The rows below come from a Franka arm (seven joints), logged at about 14 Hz.
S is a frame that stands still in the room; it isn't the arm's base.
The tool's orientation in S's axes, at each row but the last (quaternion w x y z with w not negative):
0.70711 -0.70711 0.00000 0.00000
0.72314 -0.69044 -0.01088 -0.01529
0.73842 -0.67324 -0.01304 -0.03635
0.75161 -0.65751 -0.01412 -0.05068
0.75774 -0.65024 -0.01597 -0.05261
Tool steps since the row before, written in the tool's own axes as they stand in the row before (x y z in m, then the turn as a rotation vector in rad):
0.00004 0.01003 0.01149 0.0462 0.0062 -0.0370
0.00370 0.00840 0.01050 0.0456 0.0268 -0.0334
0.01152 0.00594 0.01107 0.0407 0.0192 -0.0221
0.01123 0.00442 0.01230 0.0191 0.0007 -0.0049
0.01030 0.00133 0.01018 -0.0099 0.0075 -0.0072
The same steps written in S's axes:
0.00004 0.01149 -0.01003 0.0462 -0.0370 -0.0062
0.00407 0.01085 -0.00776 0.0464 -0.0325 -0.0266
0.01224 0.01114 -0.00408 0.0413 -0.0217 -0.0184
0.01215 0.01210 -0.00172 0.0188 -0.0059 0.0003
0.01082 0.00964 0.00121 -0.0094 -0.0054 -0.0094

